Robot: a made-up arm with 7 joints. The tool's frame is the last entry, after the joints. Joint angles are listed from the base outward.
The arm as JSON. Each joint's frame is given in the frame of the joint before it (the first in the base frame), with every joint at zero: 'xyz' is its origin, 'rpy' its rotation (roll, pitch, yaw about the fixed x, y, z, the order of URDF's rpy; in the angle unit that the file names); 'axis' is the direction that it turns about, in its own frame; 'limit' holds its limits. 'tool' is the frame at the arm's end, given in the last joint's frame.
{
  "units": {
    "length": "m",
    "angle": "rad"
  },
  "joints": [
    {
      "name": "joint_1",
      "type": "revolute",
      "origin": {
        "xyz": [
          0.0,
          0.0,
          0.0
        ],
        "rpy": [
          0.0,
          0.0,
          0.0
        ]
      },
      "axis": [
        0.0,
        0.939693,
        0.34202
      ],
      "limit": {
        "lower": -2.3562,
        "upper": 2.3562
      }
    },
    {
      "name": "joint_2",
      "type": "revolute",
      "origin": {
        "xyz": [
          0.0,
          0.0,
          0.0
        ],
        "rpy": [
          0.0,
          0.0,
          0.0
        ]
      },
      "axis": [
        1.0,
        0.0,
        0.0
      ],
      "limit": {
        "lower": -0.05,
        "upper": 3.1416
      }
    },
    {
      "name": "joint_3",
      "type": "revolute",
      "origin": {
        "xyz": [
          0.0,
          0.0,
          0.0
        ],
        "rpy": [
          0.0,
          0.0,
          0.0
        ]
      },
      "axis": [
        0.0,
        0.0,
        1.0
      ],
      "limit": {
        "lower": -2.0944,
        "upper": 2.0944
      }
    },
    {
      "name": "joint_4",
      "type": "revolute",
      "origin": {
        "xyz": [
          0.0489,
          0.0,
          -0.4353
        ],
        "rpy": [
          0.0,
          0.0,
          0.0
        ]
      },
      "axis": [
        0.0,
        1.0,
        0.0
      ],
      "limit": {
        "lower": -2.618,
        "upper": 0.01
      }
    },
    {
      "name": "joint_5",
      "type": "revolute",
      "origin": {
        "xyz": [
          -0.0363,
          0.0,
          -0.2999
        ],
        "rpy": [
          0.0,
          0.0,
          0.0
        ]
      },
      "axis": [
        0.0,
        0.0,
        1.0
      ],
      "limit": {
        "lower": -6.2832,
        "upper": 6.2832
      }
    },
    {
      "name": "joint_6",
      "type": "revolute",
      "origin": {
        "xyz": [
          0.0,
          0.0,
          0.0
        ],
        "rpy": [
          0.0,
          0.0,
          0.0
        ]
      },
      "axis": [
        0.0,
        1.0,
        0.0
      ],
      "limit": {
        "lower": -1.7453,
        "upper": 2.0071
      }
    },
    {
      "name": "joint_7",
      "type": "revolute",
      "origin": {
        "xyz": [
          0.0,
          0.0,
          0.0
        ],
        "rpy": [
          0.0,
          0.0,
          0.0
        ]
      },
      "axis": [
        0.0,
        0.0,
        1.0
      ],
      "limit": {
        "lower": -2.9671,
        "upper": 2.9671
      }
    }
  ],
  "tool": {
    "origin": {
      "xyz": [
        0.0,
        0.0,
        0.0
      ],
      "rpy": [
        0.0,
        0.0,
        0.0
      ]
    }
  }
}
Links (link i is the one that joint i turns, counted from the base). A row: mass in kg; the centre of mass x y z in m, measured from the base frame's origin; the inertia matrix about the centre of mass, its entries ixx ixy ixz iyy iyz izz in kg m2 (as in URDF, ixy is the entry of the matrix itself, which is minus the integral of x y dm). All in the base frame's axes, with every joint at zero. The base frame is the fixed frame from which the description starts. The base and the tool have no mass.
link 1: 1.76; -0.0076 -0.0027 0.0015; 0.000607 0 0 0.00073 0.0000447 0.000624
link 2: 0.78; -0.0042 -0.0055 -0.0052; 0.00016 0 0 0.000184 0 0.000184
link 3: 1.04; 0.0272 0.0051 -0.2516; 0.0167 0 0.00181 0.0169 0 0.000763
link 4: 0.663; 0.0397 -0.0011 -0.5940; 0.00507 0 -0.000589 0.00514 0 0.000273
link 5: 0.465; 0.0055 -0.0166 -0.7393; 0.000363 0 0 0.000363 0 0.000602
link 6: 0.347; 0.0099 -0.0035 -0.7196; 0.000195 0 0 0.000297 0 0.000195
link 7: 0.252; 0.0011 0.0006 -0.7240; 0.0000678 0 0 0.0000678 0 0.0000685
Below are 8 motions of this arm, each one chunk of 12 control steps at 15 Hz.
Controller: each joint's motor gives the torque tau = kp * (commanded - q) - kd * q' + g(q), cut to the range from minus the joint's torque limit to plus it. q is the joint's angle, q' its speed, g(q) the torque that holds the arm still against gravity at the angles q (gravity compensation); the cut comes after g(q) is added. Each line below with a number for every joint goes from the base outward.
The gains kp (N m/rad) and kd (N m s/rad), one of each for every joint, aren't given. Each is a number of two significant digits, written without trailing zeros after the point. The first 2 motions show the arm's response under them.
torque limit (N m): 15 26 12 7 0.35 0.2 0.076
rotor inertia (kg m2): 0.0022 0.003 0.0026 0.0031 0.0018 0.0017 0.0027
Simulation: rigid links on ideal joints. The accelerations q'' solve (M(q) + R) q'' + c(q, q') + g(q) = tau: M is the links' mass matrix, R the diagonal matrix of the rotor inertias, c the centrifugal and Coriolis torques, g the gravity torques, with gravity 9.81 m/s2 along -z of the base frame. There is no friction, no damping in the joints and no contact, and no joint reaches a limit. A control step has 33 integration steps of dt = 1/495 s. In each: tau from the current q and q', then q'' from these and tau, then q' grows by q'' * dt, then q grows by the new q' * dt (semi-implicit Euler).
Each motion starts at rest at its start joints. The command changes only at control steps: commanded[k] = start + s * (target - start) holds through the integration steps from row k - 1 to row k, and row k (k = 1, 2, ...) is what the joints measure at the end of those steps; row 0 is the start. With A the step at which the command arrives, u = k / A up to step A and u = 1 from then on. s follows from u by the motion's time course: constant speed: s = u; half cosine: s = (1 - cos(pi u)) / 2; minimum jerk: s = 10 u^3 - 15 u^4 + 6 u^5; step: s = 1 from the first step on.
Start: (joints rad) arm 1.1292 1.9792 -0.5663 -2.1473 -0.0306 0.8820 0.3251
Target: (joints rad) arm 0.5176 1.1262 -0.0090 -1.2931 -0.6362 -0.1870 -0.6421
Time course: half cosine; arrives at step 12
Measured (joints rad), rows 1 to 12:
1: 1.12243 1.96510 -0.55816 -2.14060 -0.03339 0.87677 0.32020
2: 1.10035 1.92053 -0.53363 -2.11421 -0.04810 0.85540 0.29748
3: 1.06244 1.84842 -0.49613 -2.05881 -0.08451 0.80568 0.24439
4: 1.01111 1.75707 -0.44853 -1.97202 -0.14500 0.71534 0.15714
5: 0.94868 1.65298 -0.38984 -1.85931 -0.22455 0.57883 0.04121
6: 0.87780 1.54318 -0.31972 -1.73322 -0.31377 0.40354 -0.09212
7: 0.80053 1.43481 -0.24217 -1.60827 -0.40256 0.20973 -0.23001
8: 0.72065 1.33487 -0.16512 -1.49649 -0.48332 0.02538 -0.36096
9: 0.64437 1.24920 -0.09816 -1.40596 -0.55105 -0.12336 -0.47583
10: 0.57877 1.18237 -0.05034 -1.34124 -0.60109 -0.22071 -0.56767
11: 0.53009 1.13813 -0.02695 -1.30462 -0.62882 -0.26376 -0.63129
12: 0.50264 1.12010 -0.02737 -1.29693 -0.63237 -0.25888 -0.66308
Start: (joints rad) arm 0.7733 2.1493 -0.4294 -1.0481 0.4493 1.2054 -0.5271
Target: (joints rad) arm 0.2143 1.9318 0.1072 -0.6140 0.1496 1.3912 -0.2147
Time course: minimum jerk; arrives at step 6
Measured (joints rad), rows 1 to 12:
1: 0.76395 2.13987 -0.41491 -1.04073 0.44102 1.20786 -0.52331
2: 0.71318 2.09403 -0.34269 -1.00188 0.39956 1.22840 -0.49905
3: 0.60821 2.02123 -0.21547 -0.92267 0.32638 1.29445 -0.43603
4: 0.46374 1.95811 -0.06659 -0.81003 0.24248 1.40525 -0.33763
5: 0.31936 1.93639 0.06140 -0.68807 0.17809 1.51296 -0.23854
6: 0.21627 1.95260 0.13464 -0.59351 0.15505 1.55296 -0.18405
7: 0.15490 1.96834 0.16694 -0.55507 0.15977 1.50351 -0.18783
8: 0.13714 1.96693 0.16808 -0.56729 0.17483 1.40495 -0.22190
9: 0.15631 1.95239 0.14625 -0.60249 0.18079 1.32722 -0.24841
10: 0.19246 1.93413 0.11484 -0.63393 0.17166 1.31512 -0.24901
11: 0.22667 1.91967 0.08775 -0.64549 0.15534 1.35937 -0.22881
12: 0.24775 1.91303 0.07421 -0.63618 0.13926 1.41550 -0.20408
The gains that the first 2 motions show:
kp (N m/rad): 19 160 24 19 0.95 0.31 0.48
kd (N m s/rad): 1.2 4.4 0.9 0.79 0.043 0.012 0.028
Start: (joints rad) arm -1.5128 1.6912 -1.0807 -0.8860 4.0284 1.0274 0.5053
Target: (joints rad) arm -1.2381 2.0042 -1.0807 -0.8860 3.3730 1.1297 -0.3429
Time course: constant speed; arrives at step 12
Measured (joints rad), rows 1 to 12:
1: -1.50041 1.70798 -1.08296 -0.91219 4.00131 1.03490 0.48390
2: -1.48050 1.73349 -1.08365 -0.92669 3.93435 1.03904 0.42224
3: -1.45682 1.76284 -1.08357 -0.91840 3.86247 1.04055 0.33495
4: -1.43033 1.79465 -1.08400 -0.89773 3.80761 1.04827 0.24506
5: -1.40340 1.82624 -1.08493 -0.87596 3.76497 1.06678 0.16588
6: -1.37857 1.85554 -1.08541 -0.86192 3.72114 1.09221 0.09784
7: -1.35692 1.88189 -1.08453 -0.85951 3.66902 1.11478 0.03444
8: -1.33737 1.90593 -1.08254 -0.86704 3.60988 1.12587 -0.03069
9: -1.31762 1.92902 -1.08077 -0.87914 3.54841 1.12370 -0.10006
10: -1.29581 1.95250 -1.08058 -0.88973 3.48850 1.11401 -0.17276
11: -1.27165 1.97717 -1.08231 -0.89486 3.43186 1.10625 -0.24653
12: -1.24636 2.00318 -1.08511 -0.89393 3.37825 1.10826 -0.31967

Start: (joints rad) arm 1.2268 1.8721 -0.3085 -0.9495 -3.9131 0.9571 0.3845
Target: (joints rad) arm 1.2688 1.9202 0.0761 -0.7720 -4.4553 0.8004 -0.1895
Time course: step
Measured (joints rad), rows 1 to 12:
1: 1.34842 1.86722 -0.08447 -0.90120 -4.24923 0.85678 0.33327
2: 1.33511 1.90195 0.01417 -0.80133 -4.59041 0.68980 0.18821
3: 1.27021 1.93317 0.09060 -0.73013 -4.60380 0.63351 -0.04346
4: 1.20923 1.95229 0.13798 -0.72025 -4.45148 0.73573 -0.24759
5: 1.18067 1.95614 0.15217 -0.74832 -4.35248 0.91001 -0.32370
6: 1.18771 1.94805 0.13838 -0.77894 -4.36445 1.02870 -0.28901
7: 1.21857 1.93345 0.10780 -0.79544 -4.42527 1.02673 -0.21498
8: 1.25768 1.91780 0.07374 -0.79650 -4.47131 0.92030 -0.16048
9: 1.29173 1.90600 0.04759 -0.78683 -4.48817 0.77210 -0.14610
10: 1.31180 1.90107 0.03588 -0.77352 -4.48940 0.65273 -0.16158
11: 1.31442 1.90329 0.03922 -0.76369 -4.48552 0.61039 -0.18558
12: 1.30219 1.91049 0.05330 -0.76160 -4.47674 0.65224 -0.20178

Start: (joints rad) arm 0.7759 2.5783 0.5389 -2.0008 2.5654 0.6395 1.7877
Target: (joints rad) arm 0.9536 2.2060 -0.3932 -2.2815 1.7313 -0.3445 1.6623
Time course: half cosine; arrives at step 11
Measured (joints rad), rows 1 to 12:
1: 0.77241 2.57394 0.53332 -2.00446 2.55937 0.64046 1.78839
2: 0.75868 2.55680 0.50621 -2.01786 2.53159 0.63489 1.78925
3: 0.73548 2.52317 0.44331 -2.03998 2.47004 0.59810 1.78630
4: 0.71665 2.47694 0.34396 -2.06297 2.37953 0.50624 1.77612
5: 0.72219 2.42503 0.21731 -2.08160 2.27458 0.36270 1.76065
6: 0.76566 2.37169 0.07432 -2.09752 2.16274 0.19743 1.74506
7: 0.84282 2.31741 -0.07752 -2.11657 2.04029 0.03553 1.73057
8: 0.93266 2.26363 -0.23209 -2.14449 1.90333 -0.12730 1.71128
9: 1.01409 2.21761 -0.37461 -2.18460 1.76263 -0.30905 1.68051
10: 1.07433 2.18852 -0.47961 -2.23561 1.65118 -0.49891 1.64085
11: 1.10308 2.18059 -0.52321 -2.28654 1.60883 -0.63942 1.60726
12: 1.08867 2.18702 -0.50126 -2.31798 1.63932 -0.66755 1.59612

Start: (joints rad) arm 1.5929 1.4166 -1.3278 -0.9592 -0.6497 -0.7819 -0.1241
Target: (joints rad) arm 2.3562 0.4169 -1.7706 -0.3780 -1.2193 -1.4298 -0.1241
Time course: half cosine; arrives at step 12
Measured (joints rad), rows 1 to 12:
1: 1.59182 1.40535 -1.32798 -0.93825 -0.65860 -0.77755 -0.12471
2: 1.59046 1.36673 -1.33249 -0.87848 -0.69183 -0.77661 -0.12515
3: 1.59510 1.29662 -1.34924 -0.79794 -0.75092 -0.80636 -0.12326
4: 1.61373 1.19640 -1.38315 -0.71940 -0.82223 -0.88420 -0.11895
5: 1.65055 1.06987 -1.43464 -0.65465 -0.89204 -1.00569 -0.11394
6: 1.70081 0.92589 -1.50576 -0.60833 -0.95083 -1.15217 -0.10986
7: 1.76381 0.77807 -1.57297 -0.58169 -1.01236 -1.30267 -0.10964
8: 1.83818 0.63989 -1.62945 -0.56615 -1.08981 -1.43493 -0.11670
9: 1.92565 0.52324 -1.67323 -0.55180 -1.17778 -1.52830 -0.13063
10: 2.03007 0.43731 -1.70386 -0.53240 -1.25806 -1.56997 -0.14654
11: 2.15182 0.38809 -1.73170 -0.50857 -1.30673 -1.56500 -0.15762
12: 2.28163 0.37817 -1.75879 -0.48822 -1.30442 -1.54500 -0.15891

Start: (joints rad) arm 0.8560 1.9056 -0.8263 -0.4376 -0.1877 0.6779 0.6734
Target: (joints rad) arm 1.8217 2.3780 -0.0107 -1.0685 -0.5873 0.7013 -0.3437
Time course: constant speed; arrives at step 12
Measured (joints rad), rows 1 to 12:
1: 0.92925 1.93076 -0.78818 -0.48638 -0.19739 0.68570 0.65364
2: 1.00495 1.97032 -0.72241 -0.54602 -0.23162 0.70234 0.59235
3: 1.07461 2.01701 -0.64428 -0.59605 -0.27323 0.71637 0.49534
4: 1.14153 2.06541 -0.56449 -0.63372 -0.31703 0.71178 0.38317
5: 1.20787 2.11160 -0.48766 -0.66746 -0.36274 0.68259 0.27529
6: 1.27616 2.15396 -0.41455 -0.70741 -0.40565 0.64024 0.18098
7: 1.34947 2.19300 -0.34448 -0.75780 -0.44093 0.60662 0.09887
8: 1.42912 2.23036 -0.27646 -0.81626 -0.46936 0.59924 0.02206
9: 1.51359 2.26760 -0.20948 -0.87767 -0.49579 0.62028 -0.05598
10: 1.59976 2.30549 -0.14267 -0.93773 -0.52426 0.65701 -0.13819
11: 1.68481 2.34414 -0.07542 -0.99452 -0.55571 0.69098 -0.22396
12: 1.76723 2.38335 -0.00742 -1.04816 -0.58908 0.70866 -0.31100

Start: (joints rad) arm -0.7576 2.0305 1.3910 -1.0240 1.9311 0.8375 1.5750
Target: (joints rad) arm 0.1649 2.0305 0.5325 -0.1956 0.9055 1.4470 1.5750
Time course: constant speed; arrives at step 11
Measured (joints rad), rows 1 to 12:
1: -0.75329 2.04075 1.36567 -0.98571 1.89901 0.85827 1.57663
2: -0.71925 2.05014 1.31199 -0.92091 1.82461 0.93565 1.58475
3: -0.64384 2.05279 1.22951 -0.84632 1.72735 1.05337 1.59511
4: -0.52677 2.05188 1.12342 -0.77033 1.61644 1.16696 1.60148
5: -0.38411 2.04788 1.00764 -0.70587 1.48819 1.24491 1.60193
6: -0.24288 2.04088 0.89861 -0.65024 1.34856 1.28076 1.59713
7: -0.12523 2.03214 0.80607 -0.58547 1.22056 1.28789 1.58907
8: -0.03883 2.02374 0.73121 -0.49772 1.12137 1.28961 1.58079
9: 0.02307 2.01826 0.66807 -0.38973 1.04667 1.30825 1.57526
10: 0.07706 2.01696 0.60604 -0.27862 0.97990 1.35420 1.57354
11: 0.13924 2.01832 0.53726 -0.18324 0.90489 1.42197 1.57427
12: 0.16138 2.00975 0.52366 -0.14569 0.83590 1.48049 1.57458

